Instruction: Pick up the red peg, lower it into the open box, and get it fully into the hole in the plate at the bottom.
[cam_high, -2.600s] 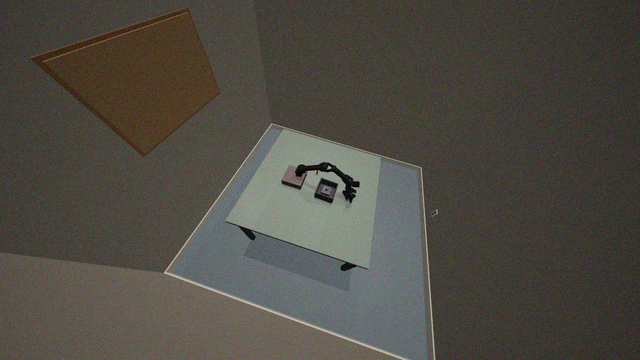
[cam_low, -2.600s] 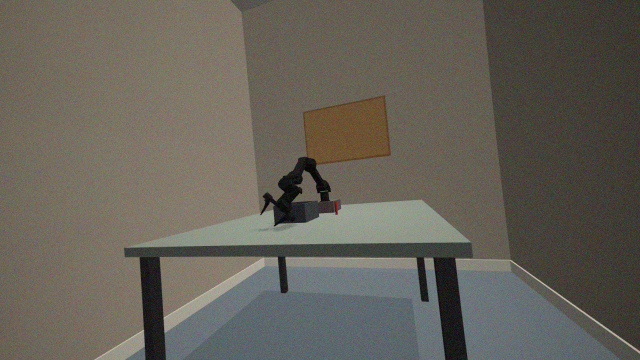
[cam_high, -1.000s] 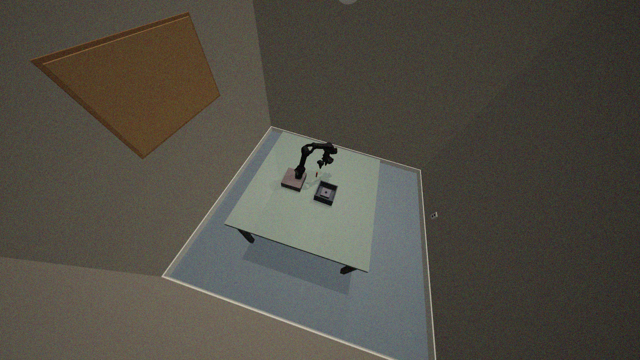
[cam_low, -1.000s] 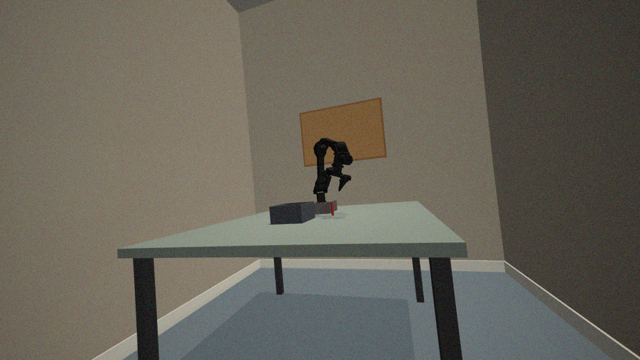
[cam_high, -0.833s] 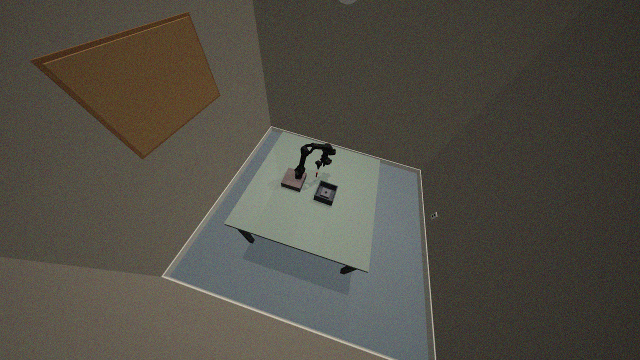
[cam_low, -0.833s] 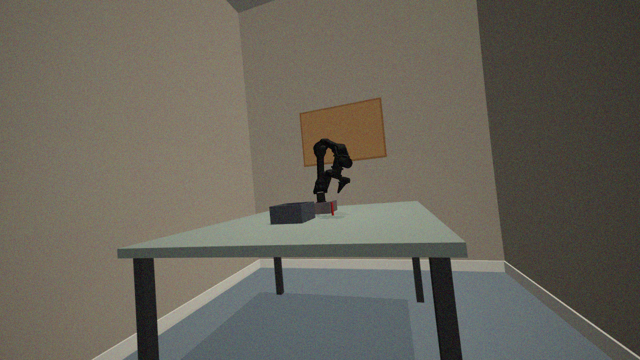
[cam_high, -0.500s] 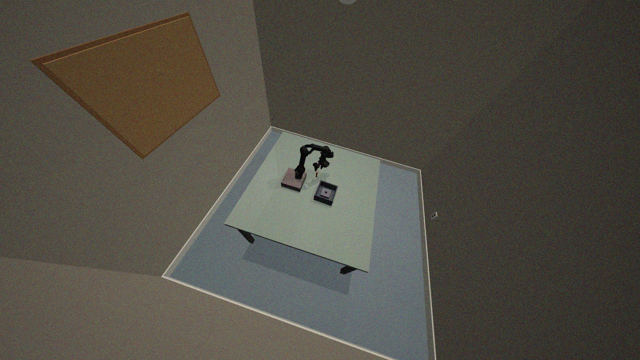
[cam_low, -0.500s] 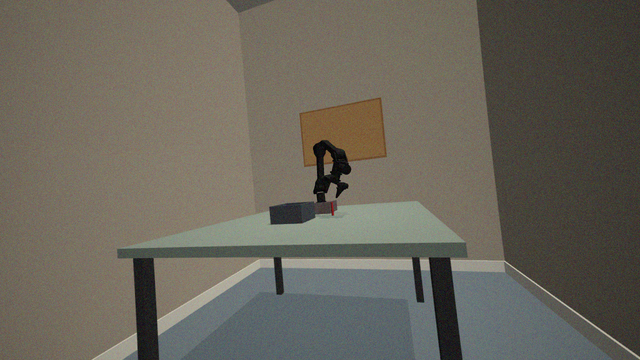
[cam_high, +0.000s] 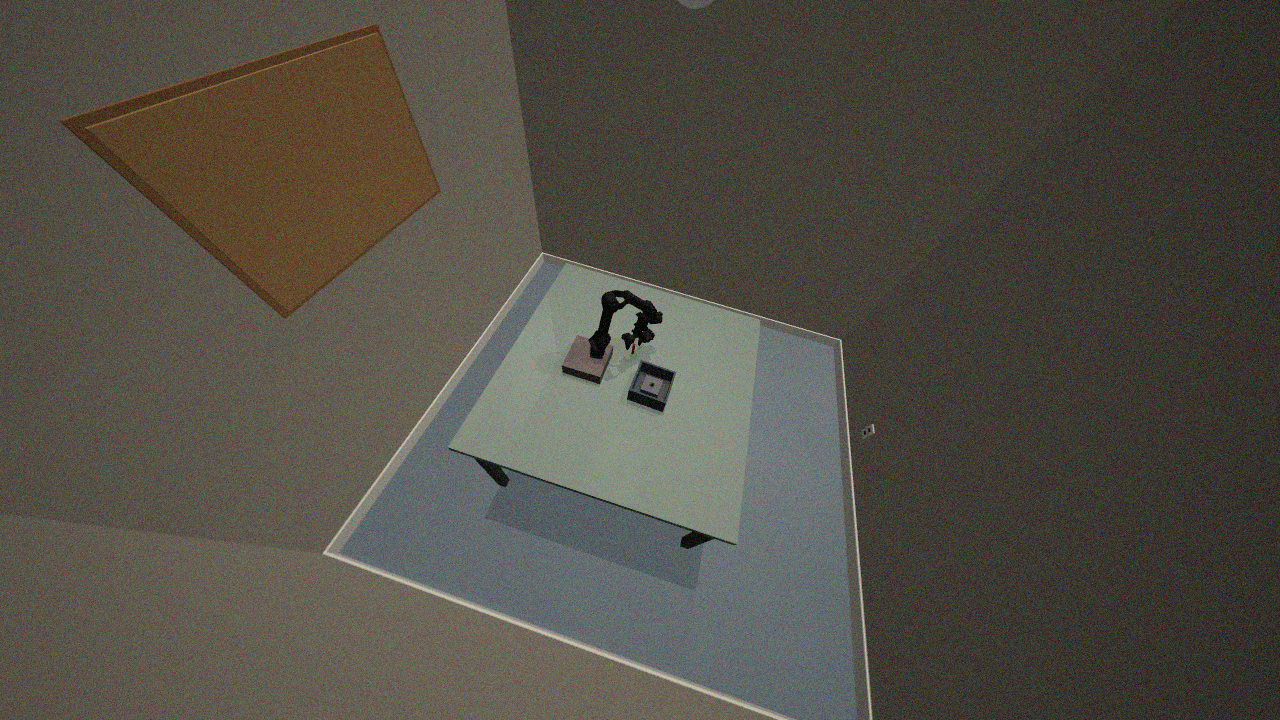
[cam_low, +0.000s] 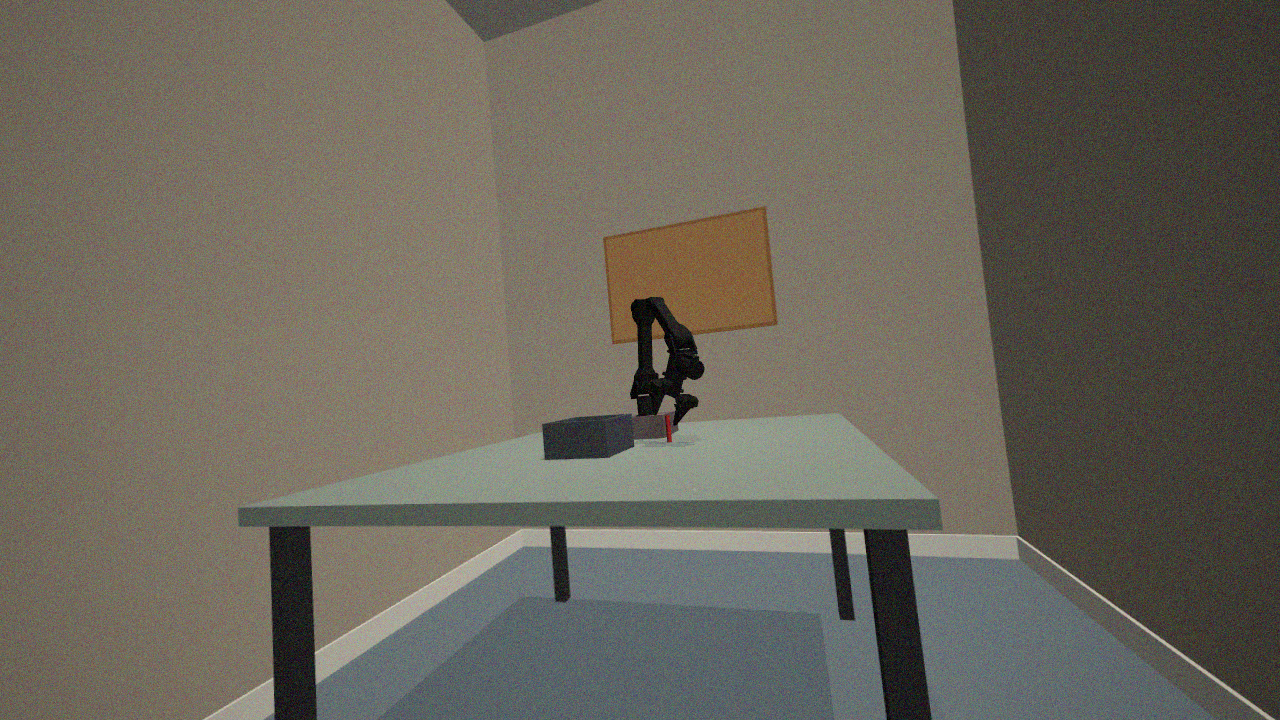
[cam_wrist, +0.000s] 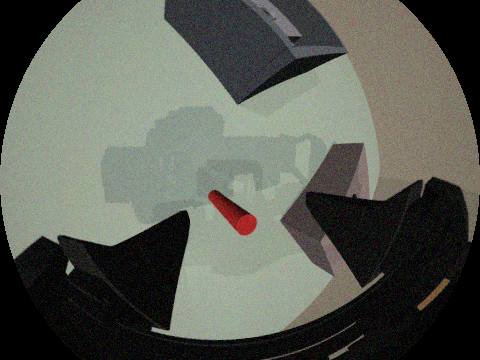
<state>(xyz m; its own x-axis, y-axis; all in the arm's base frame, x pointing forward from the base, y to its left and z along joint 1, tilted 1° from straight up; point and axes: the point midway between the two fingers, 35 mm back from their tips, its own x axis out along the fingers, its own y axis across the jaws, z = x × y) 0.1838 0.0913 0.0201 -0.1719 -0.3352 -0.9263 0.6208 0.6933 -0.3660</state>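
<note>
My gripper tip is 30 mm above the red peg and 10 mm to the right of it. The rest, counted from my gripper tip: dark box (200 mm to the right, 130 mm ahead, 40 mm below); then light grey plate (200 mm to the right, 130 mm ahead, 20 mm below).
</note>
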